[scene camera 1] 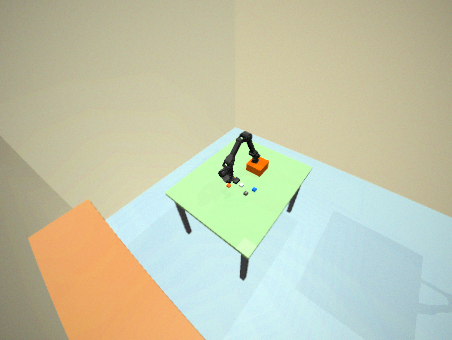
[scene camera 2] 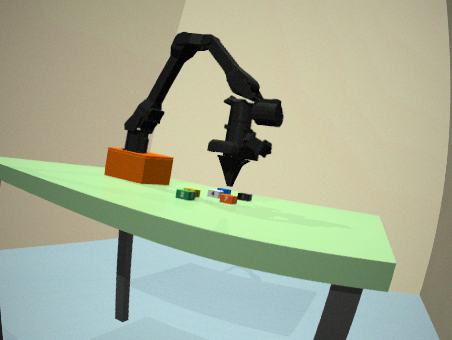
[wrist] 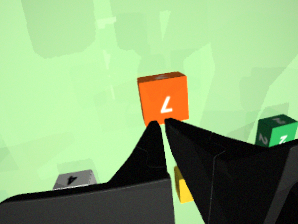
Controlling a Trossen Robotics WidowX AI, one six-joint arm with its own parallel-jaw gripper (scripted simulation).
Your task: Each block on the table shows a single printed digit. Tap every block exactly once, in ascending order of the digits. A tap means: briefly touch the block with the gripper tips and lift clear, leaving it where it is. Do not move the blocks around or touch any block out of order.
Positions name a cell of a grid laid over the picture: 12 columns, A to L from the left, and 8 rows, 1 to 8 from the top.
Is my gripper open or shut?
Shut.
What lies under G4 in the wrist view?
An orange block.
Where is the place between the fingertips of my gripper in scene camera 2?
At G5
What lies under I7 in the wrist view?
My gripper.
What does my gripper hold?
Nothing.
